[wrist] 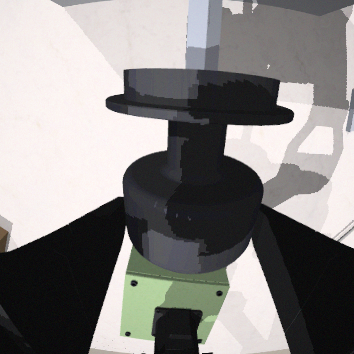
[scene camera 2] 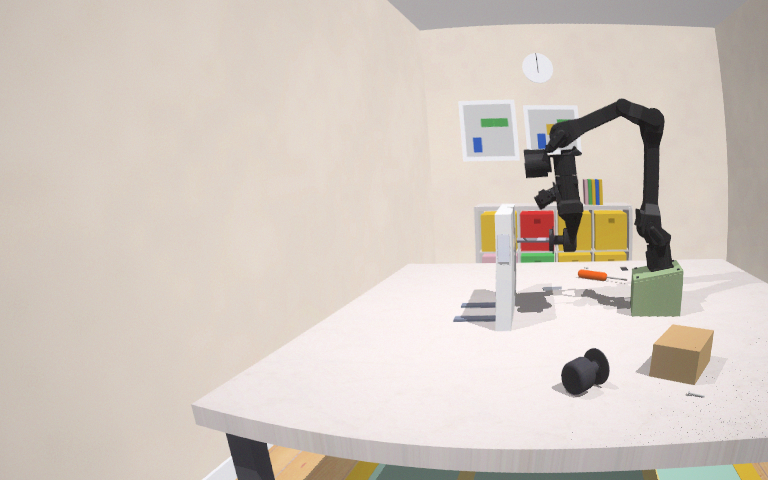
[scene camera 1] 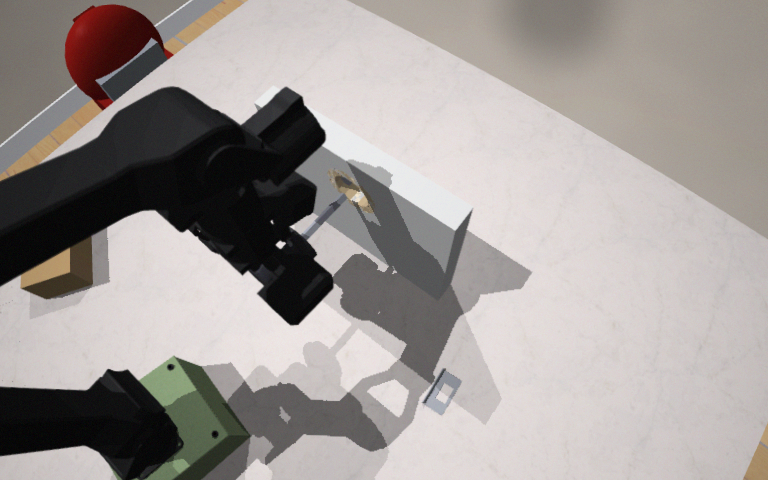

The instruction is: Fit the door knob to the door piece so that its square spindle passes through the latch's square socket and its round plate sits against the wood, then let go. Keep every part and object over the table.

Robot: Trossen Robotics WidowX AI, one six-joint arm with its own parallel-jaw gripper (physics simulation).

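Places are measured from the arm's base along level axes (x ahead, y left, z up), in metres.
Where they show: gripper, fingertip midpoint: (wrist: pixel 188 208) (scene camera 2: pixel 571 241) (scene camera 1: pixel 268 276); arm's base, origin of the base link: (wrist: pixel 175 322) (scene camera 2: pixel 660 267) (scene camera 1: pixel 149 442).
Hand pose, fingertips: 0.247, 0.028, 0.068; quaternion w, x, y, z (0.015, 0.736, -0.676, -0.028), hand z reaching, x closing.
Note:
Things, the pixels of their centre, and the offset from my fingertips, as dx, dy, dz.
- black door knob, body centre: (wrist: pixel 201 56) (scene camera 1: pixel 304 237) (scene camera 2: pixel 547 240) +0.064, +0.006, +0.004
- knob's grey square spindle, body centre: (scene camera 1: pixel 323 217) (scene camera 2: pixel 533 240) +0.099, +0.010, +0.005
- second black knob, body centre: (scene camera 2: pixel 585 372) -0.055, +0.455, -0.142
- cardboard box, body centre: (scene camera 2: pixel 683 352) (scene camera 1: pixel 57 255) -0.242, +0.371, -0.142
- small grey plate with a square opening, body centre: (scene camera 1: pixel 442 391) +0.070, -0.236, -0.167
- orange screwdriver, body centre: (scene camera 2: pixel 602 276) -0.091, -0.342, -0.159
The white door piece (scene camera 1: pixel 419 183) (scene camera 2: pixel 504 294) stands upright, with a tan-walled round bore (scene camera 1: pixel 368 204) in its side. My gripper (scene camera 2: pixel 569 240) (wrist: pixel 188 208) is shut on the black door knob (wrist: pixel 192 137) (scene camera 2: pixel 552 240), gripping its round head. The knob's grey square spindle (scene camera 1: pixel 322 221) (scene camera 2: pixel 533 240) (wrist: pixel 202 30) points at the bore. Its tip reaches the bore's opening in scene camera 1; whether it is inside the latch's socket is hidden. The round plate stands well apart from the door face. A second black knob (scene camera 2: pixel 578 374) lies on the table.
The green arm base (scene camera 1: pixel 181 396) (scene camera 2: pixel 656 294) and a cardboard box (scene camera 1: pixel 53 274) (scene camera 2: pixel 673 362) stand on the table. A small grey plate with a square opening (scene camera 1: pixel 435 403) lies near the door piece. An orange screwdriver (scene camera 2: pixel 592 275) lies behind. Grey feet (scene camera 2: pixel 474 318) stick out under the door piece.

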